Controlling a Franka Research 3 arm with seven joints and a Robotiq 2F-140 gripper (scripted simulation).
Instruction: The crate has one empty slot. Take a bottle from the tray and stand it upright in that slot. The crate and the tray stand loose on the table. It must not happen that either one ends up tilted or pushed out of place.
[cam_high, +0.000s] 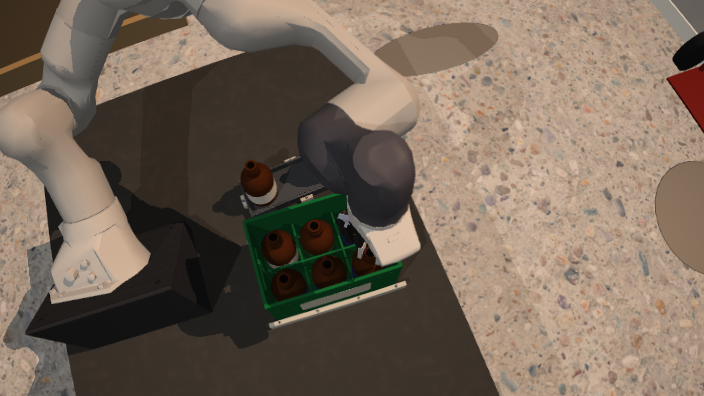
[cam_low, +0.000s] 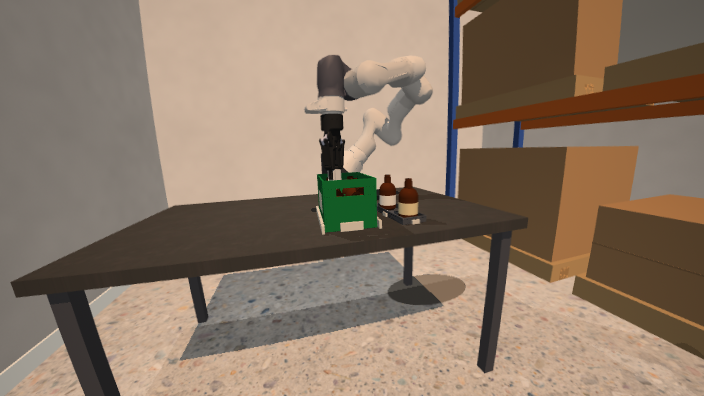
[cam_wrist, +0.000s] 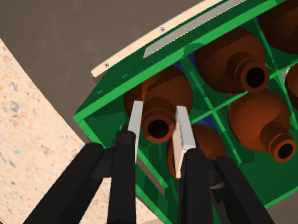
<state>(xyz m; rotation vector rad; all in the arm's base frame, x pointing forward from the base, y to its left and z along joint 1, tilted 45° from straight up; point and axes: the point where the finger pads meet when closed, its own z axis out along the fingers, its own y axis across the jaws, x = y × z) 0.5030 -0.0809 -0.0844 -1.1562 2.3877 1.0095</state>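
The green crate lies 90 mm behind my hand, 40 mm to the left of it and 90 mm below it. Also, from my hand: dark tray (90 mm behind, 270 mm to the left, 160 mm below).
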